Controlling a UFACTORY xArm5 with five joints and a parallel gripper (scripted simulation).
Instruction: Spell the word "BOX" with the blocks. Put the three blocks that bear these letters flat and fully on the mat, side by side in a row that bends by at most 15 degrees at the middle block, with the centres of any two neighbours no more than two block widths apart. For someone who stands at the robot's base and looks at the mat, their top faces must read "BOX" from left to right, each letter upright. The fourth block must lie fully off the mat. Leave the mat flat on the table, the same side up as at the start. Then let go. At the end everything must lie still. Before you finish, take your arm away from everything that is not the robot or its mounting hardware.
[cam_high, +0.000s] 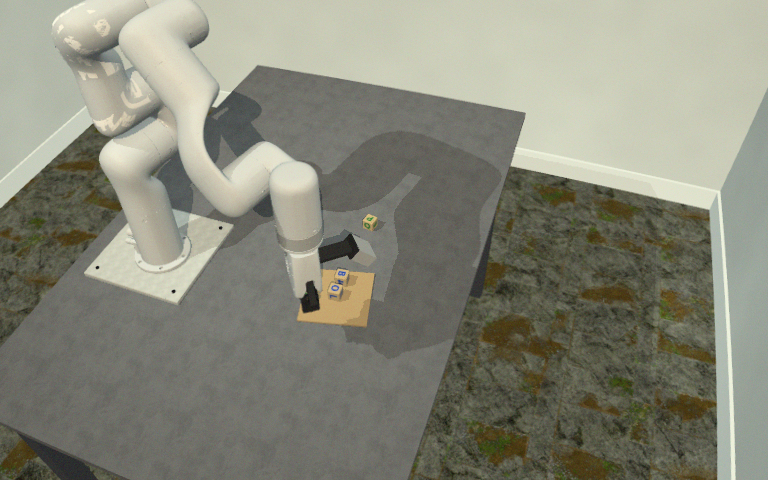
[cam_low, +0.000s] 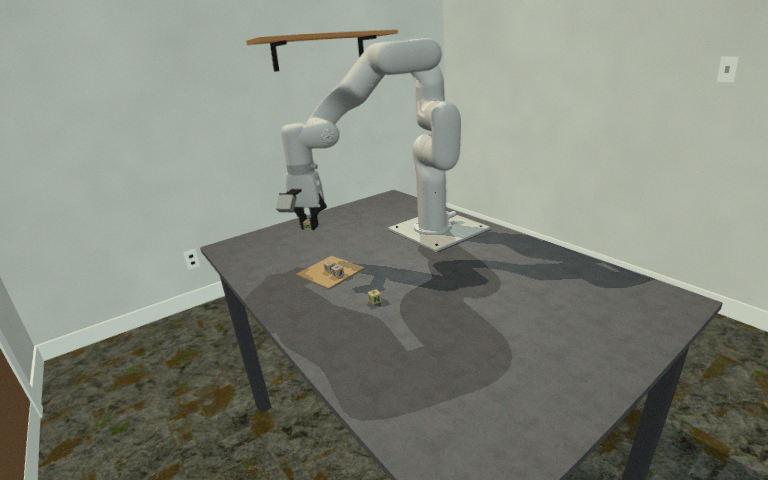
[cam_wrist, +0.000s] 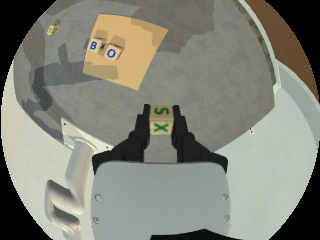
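Now: hand 110 mm to the right of the O block and 110 mm above it. Also, from my hand: X block (10 mm below); then B block (150 mm to the left, 110 mm below); then tan mat (120 mm below, 110 mm to the left, 10 mm ahead).
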